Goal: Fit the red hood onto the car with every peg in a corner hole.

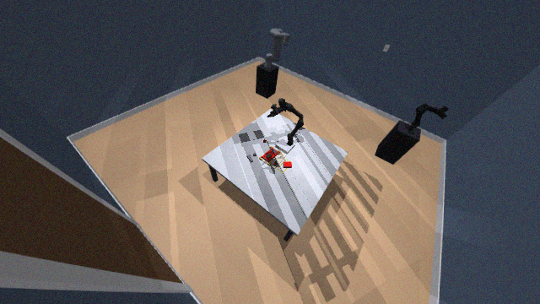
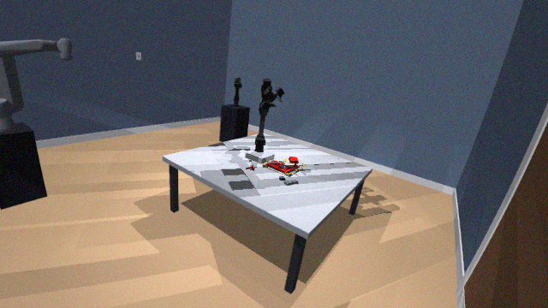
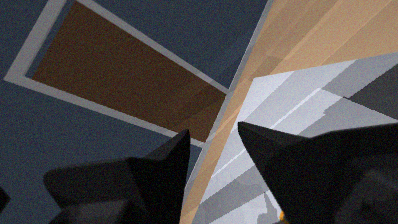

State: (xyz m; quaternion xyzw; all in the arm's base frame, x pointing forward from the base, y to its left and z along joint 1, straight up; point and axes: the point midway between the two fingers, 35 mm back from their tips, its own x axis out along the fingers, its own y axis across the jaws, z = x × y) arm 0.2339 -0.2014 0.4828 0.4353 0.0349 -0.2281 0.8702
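The red hood lies 500 mm below my gripper tip, 360 mm to the left of it and 10 mm ahead of it. Also, from my gripper tip: wheel (510 mm below, 130 mm ahead, 40 mm to the right); then beige jig (510 mm below, 140 mm to the left, 30 mm ahead).
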